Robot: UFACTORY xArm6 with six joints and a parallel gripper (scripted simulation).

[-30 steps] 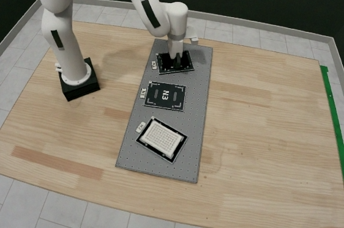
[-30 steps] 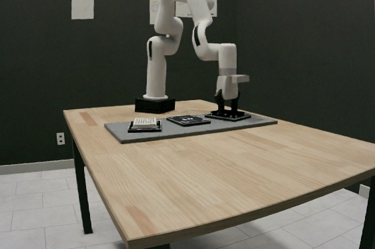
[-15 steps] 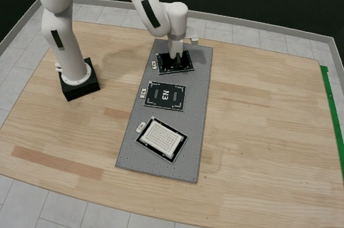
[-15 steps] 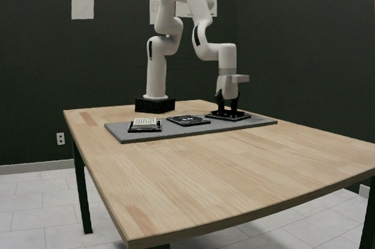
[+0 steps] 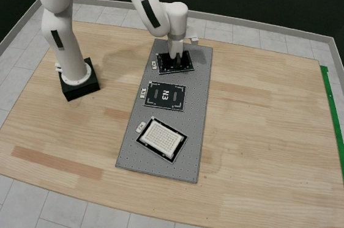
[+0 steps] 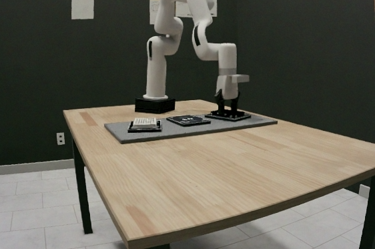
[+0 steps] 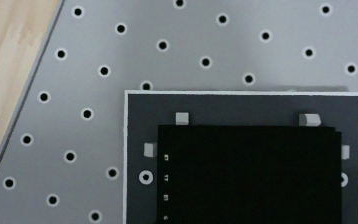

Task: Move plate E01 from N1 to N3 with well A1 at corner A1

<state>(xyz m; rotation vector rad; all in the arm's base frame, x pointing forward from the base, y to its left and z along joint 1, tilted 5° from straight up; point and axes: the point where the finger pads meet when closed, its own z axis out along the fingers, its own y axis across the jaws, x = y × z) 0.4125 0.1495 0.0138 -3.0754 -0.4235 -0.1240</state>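
Now: the black plate E01 1 cm below my hand. The rest, counted from my hand: white plate E07 (1 cm behind, 38 cm to the right, 1 cm below); then nest N3 (2 cm behind, 19 cm to the right, 2 cm below).
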